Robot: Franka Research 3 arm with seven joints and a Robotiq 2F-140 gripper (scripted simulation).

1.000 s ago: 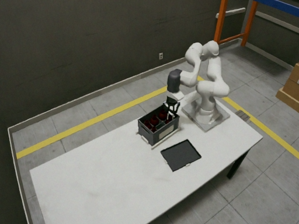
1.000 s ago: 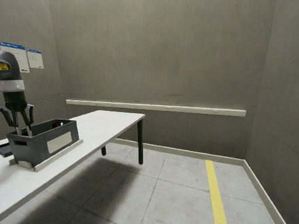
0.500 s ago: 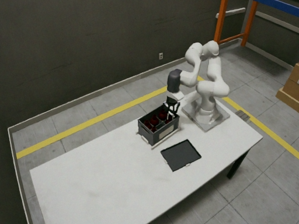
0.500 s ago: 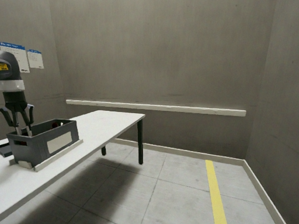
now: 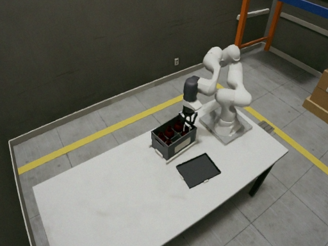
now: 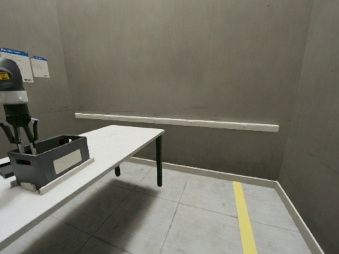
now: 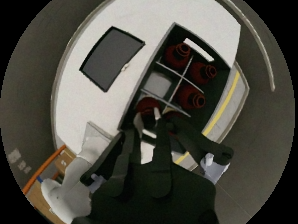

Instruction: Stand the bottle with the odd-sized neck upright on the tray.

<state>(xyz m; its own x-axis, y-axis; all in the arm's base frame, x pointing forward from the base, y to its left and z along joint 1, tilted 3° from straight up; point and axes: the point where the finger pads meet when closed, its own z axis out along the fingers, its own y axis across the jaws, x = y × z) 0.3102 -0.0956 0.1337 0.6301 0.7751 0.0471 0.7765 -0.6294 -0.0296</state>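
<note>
Right now the dark grey crate is 9 cm ahead of my hand, 3 cm to the right of it and 9 cm below it. From my hand the other things lie so: flat black tray (9 cm ahead, 25 cm to the left, 16 cm below).
</note>
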